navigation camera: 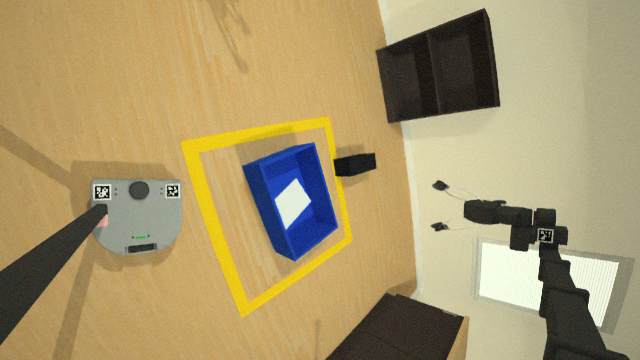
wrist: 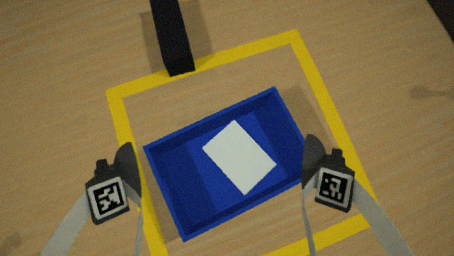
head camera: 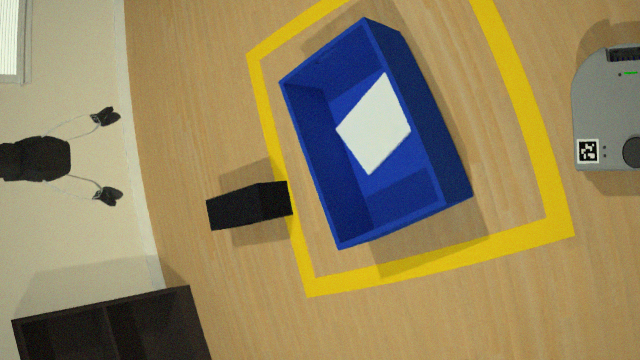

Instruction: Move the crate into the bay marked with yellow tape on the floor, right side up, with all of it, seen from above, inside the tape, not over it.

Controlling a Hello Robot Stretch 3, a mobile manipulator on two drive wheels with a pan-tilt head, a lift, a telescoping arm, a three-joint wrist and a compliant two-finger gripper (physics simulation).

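Frame: origin at the robot's base, x ahead, y left, z up, level; centimetres.
Seen in the pictures: gripper, fingertip midpoint: (navigation camera: 433, 205) (head camera: 117, 155); robot's base, origin of the base link: (navigation camera: 139, 189) (head camera: 634, 151).
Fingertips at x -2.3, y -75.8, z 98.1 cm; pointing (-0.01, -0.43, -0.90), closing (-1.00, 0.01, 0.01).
Pixels of each thing's middle, then the offset from my fingertips to it. "spot": a spot on its surface instead.
- blue crate, body centre: (head camera: 372, 134) (navigation camera: 293, 199) dz -87.1, dx -4.8, dy -6.4 cm
- white rectangle, surface spot: (head camera: 374, 125) (navigation camera: 292, 203) spot: dz -94.8, dx -8.1, dy -10.8 cm
- black block, body centre: (head camera: 246, 207) (navigation camera: 355, 164) dz -90.1, dx +21.0, dy -72.0 cm
The blue crate (head camera: 425, 120) (navigation camera: 265, 205) (wrist: 200, 185) stands upright on the floor, open side up, with a white rectangle (head camera: 374, 125) (navigation camera: 292, 204) (wrist: 240, 157) on its inner bottom. It is inside the yellow tape (head camera: 534, 135) (navigation camera: 215, 220) (wrist: 321, 95), turned a little against it. Floor shows between its visible edges and the tape; in the wrist view a finger hides its right corner. My gripper (head camera: 107, 156) (navigation camera: 440, 206) (wrist: 220, 157) is open and empty, raised well above the floor and apart from the crate, its fingers seen against the wall in the head and navigation views.
A black block (head camera: 247, 206) (navigation camera: 355, 165) (wrist: 172, 37) stands at the tape's wall side. My grey base (head camera: 605, 110) (navigation camera: 150, 210) is outside the opposite side. A dark shelf unit (head camera: 105, 303) (navigation camera: 492, 60) stands by the wall. A dark cabinet (navigation camera: 400, 330) is at the navigation view's bottom.
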